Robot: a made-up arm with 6 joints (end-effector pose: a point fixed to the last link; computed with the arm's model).
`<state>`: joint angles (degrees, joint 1 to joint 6).
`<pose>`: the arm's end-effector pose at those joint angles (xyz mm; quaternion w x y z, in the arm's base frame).
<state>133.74 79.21 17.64 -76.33 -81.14 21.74</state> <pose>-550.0 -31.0 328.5 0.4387 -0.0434 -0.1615 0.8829</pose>
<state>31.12 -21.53 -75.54 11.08 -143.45 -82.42</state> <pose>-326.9 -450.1 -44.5 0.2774 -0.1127 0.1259 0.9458</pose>
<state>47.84 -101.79 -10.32 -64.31 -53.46 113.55</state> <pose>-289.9 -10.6 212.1 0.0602 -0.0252 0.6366 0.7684</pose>
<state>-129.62 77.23 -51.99 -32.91 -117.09 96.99</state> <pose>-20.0 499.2 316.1 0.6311 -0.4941 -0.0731 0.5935</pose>
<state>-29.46 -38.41 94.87 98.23 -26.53 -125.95</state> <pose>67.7 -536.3 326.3 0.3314 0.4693 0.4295 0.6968</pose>
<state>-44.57 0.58 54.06 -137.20 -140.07 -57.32</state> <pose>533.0 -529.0 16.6 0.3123 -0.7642 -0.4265 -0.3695</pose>
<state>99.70 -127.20 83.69 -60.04 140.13 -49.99</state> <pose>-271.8 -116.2 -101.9 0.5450 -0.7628 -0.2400 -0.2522</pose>
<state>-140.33 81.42 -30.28 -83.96 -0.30 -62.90</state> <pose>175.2 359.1 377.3 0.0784 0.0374 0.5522 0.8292</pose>
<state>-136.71 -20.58 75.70 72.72 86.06 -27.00</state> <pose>636.0 199.5 466.5 0.6012 0.3832 0.3640 -0.5993</pose>
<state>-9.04 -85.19 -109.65 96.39 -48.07 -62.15</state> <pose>-43.5 -205.3 553.4 0.2202 0.1525 -0.5434 -0.7956</pose>
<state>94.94 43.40 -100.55 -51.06 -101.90 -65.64</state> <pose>-300.2 -302.7 214.1 0.1097 0.6880 -0.3243 -0.6399</pose>
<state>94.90 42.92 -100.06 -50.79 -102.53 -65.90</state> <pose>-301.3 -304.2 210.1 0.0995 0.6842 -0.3245 -0.6456</pose>
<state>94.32 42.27 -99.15 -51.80 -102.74 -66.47</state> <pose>-294.2 -307.9 207.1 0.0992 0.6789 -0.3187 -0.6540</pose>
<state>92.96 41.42 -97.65 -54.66 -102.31 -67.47</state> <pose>-275.3 -314.1 205.1 0.1140 0.6718 -0.3042 -0.6657</pose>
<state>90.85 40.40 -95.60 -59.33 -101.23 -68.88</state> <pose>-244.5 -321.3 202.8 0.1437 0.6631 -0.2800 -0.6792</pose>
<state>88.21 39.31 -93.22 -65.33 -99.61 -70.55</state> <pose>-205.2 -326.6 198.6 0.1848 0.6533 -0.2466 -0.6915</pose>
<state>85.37 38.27 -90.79 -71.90 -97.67 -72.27</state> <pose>-163.3 -328.1 191.7 0.2309 0.6433 -0.2070 -0.7000</pose>
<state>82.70 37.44 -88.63 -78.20 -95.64 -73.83</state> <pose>-124.9 -325.3 183.2 0.2753 0.6341 -0.1662 -0.7032</pose>
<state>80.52 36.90 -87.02 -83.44 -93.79 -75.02</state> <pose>-94.7 -320.1 175.4 0.3124 0.6269 -0.1300 -0.7017</pose>
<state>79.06 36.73 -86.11 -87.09 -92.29 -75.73</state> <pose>-75.2 -314.6 170.8 0.3395 0.6231 -0.1038 -0.6970</pose>
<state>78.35 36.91 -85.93 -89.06 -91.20 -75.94</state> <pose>-65.6 -310.6 170.6 0.3567 0.6230 -0.0894 -0.6904</pose>
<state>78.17 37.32 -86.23 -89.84 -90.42 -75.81</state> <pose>-62.6 -308.1 173.7 0.3673 0.6255 -0.0838 -0.6832</pose>
